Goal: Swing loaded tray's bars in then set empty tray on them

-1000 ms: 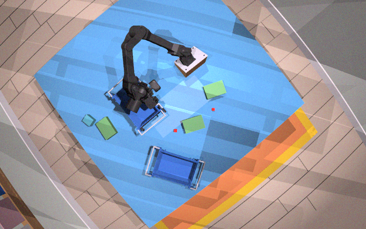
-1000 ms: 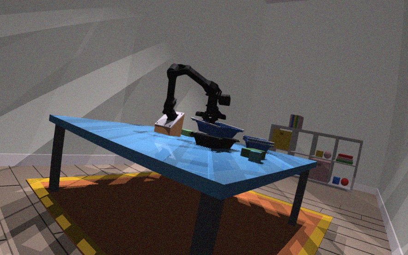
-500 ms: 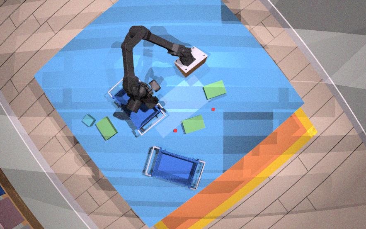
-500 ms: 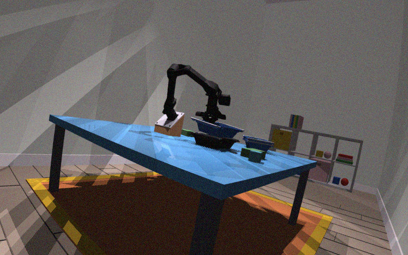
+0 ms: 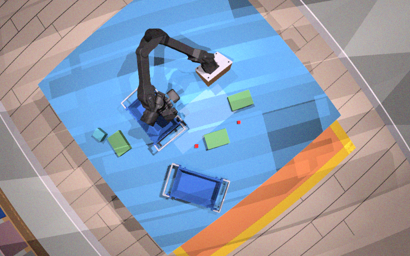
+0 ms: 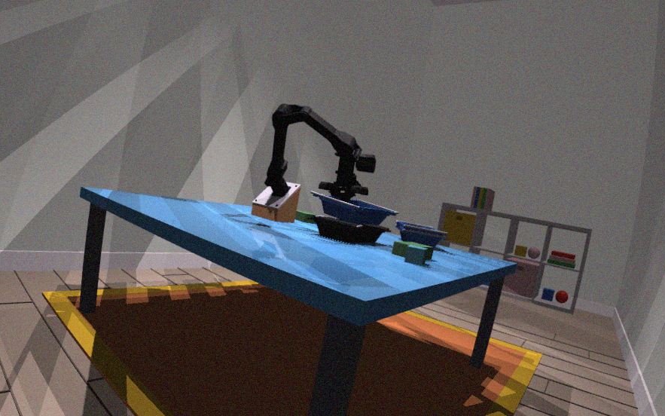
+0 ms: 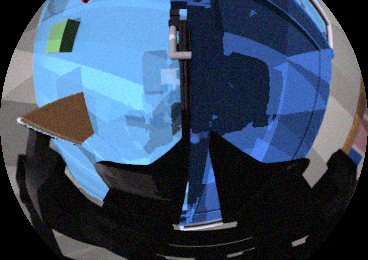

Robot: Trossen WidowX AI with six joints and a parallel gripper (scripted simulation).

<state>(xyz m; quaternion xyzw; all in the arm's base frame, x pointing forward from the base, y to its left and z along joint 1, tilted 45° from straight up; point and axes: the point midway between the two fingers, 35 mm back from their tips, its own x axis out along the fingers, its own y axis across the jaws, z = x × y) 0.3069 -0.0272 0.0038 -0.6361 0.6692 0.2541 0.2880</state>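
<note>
Now: the blue plastic tray 7 cm ahead of my gripper tip and 3 cm above it. From my gripper tip the other things lie so: teal cube (37 cm ahead, 16 cm to the right, 7 cm below).
</note>
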